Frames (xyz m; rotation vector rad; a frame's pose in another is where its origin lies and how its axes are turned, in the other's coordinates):
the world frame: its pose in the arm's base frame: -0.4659 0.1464 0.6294 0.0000 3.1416 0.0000
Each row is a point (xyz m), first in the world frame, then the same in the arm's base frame.
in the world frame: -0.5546 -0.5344 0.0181
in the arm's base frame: 0.0887 -0.3880 0.6113
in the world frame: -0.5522 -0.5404 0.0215
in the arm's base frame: 0.0863 -0.3940 0.6079
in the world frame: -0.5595 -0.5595 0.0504
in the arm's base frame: 0.0936 -0.4131 0.5790
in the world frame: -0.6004 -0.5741 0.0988
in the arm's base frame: 0.1345 -0.4277 0.5306
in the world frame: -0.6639 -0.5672 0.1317
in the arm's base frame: 0.1980 -0.4208 0.4977
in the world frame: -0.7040 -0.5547 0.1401
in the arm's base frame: 0.2381 -0.4083 0.4893
